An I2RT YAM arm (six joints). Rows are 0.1 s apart.
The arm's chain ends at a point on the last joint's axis. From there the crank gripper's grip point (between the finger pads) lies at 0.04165 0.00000 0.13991 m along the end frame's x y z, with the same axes.
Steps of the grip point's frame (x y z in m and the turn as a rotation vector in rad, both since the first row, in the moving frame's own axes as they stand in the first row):
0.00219 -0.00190 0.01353 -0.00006 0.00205 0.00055
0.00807 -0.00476 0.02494 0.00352 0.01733 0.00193
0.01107 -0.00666 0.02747 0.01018 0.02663 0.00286
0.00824 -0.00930 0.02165 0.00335 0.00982 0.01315
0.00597 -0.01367 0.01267 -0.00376 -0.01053 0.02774
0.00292 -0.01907 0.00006 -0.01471 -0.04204 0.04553
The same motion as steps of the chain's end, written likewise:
0.00190 -0.00193 0.01362 -0.00006 0.00205 0.00055
0.00565 -0.00435 0.02568 0.00352 0.01733 0.00193
0.00736 -0.00537 0.02864 0.01018 0.02663 0.00286
0.00687 -0.00939 0.02207 0.00335 0.00982 0.01315
0.00747 -0.01533 0.01224 -0.00376 -0.01053 0.02774
0.00892 -0.02290 -0.00154 -0.01471 -0.04204 0.04553

